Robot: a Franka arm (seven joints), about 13 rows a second.
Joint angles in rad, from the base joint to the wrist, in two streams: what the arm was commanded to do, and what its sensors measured. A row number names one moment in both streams.
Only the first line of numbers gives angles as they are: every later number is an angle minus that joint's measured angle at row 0.
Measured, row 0:
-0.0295 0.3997 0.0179 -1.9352 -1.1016 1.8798 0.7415
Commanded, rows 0 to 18:
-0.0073 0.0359 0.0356 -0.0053 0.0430 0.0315 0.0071
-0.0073 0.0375 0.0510 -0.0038 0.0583 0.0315 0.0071
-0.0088 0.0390 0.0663 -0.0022 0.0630 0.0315 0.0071
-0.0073 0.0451 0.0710 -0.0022 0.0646 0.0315 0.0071
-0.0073 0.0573 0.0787 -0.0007 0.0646 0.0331 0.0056
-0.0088 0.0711 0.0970 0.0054 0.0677 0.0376 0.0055
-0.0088 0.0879 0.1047 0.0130 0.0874 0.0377 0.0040
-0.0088 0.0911 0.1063 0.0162 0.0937 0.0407 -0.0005
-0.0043 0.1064 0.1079 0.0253 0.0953 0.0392 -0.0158
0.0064 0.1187 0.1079 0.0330 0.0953 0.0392 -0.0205
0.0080 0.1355 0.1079 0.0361 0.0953 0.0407 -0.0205
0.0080 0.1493 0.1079 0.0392 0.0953 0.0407 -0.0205
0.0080 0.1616 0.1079 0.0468 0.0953 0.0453 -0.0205
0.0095 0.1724 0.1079 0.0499 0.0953 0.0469 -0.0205
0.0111 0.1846 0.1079 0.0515 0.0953 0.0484 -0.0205
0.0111 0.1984 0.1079 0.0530 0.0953 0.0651 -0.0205
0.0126 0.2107 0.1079 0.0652 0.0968 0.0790 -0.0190
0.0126 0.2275 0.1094 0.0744 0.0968 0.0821 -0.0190
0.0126 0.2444 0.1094 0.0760 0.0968 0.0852 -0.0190
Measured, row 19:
0.0188 0.2083 0.1167 0.0444 0.0950 0.0852 -0.0013
